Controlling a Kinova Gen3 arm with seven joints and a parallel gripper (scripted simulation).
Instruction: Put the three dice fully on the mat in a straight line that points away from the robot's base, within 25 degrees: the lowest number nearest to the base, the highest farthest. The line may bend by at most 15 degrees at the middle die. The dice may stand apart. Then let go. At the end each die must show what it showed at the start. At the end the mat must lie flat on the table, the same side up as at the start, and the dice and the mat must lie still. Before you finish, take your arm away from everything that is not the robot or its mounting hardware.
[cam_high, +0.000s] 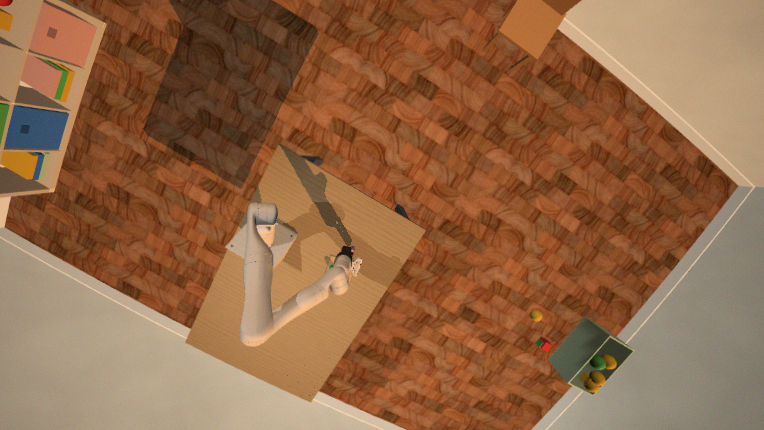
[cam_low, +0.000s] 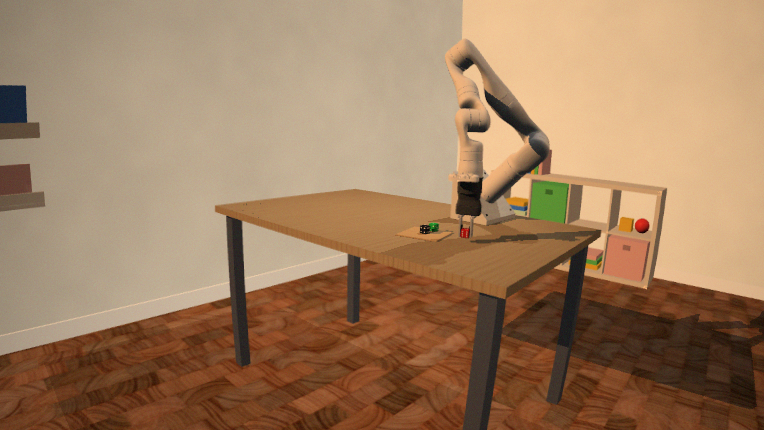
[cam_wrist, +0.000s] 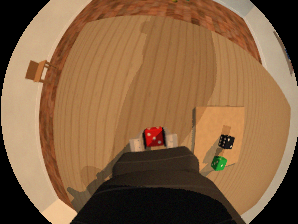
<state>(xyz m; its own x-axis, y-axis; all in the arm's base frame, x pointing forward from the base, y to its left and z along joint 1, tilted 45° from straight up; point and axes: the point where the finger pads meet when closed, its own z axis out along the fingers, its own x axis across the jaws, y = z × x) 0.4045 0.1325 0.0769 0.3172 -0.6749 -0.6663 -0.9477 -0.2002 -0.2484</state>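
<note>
The black die lies 15 cm to the right of my hand, 2 cm below it and 1 cm ahead of it. Also, from my hand: red die (1 cm below); then green die (15 cm to the right, 4 cm behind, 2 cm below); then tan mat (15 cm to the right, 3 cm below, 1 cm ahead).
</note>
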